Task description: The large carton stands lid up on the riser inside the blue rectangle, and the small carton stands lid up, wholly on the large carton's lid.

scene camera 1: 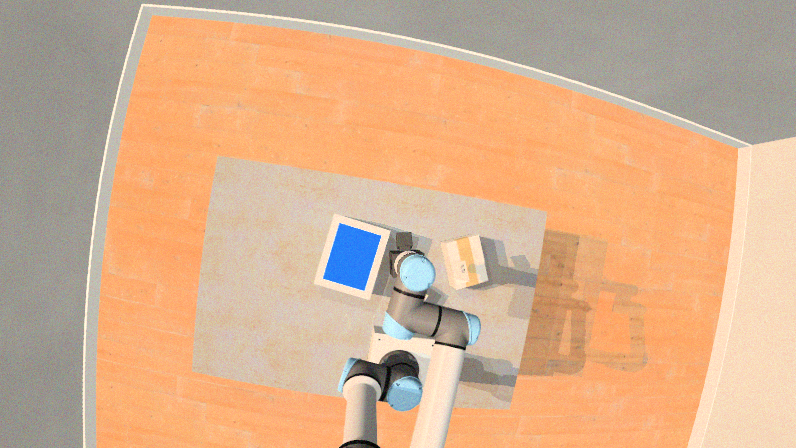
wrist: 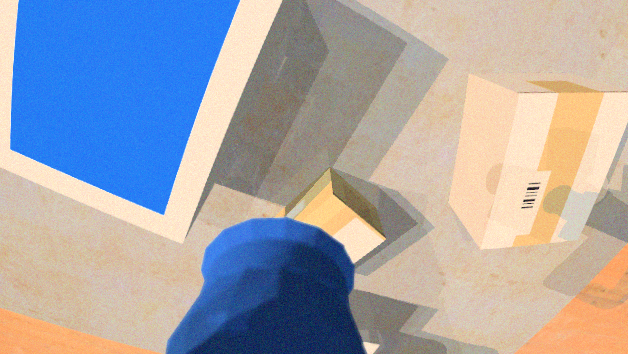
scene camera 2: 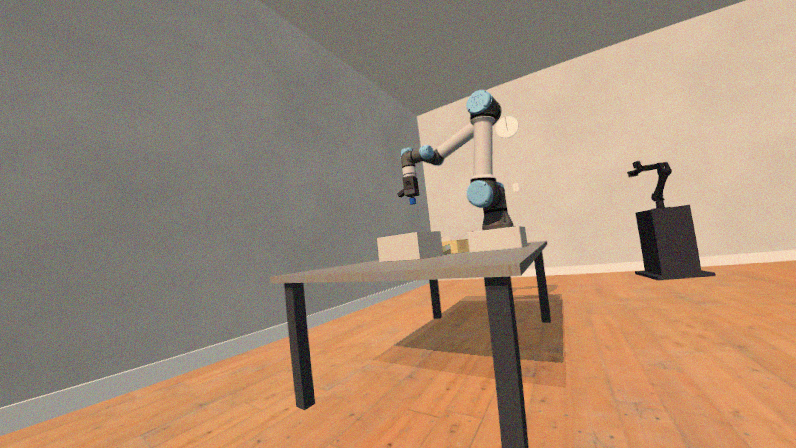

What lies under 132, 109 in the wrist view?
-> A riser.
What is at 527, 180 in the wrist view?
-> A large carton.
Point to a riser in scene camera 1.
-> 352, 255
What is my suction cup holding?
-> Nothing.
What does the large carton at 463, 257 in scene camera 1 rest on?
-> The table.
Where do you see a small carton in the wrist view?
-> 330, 202
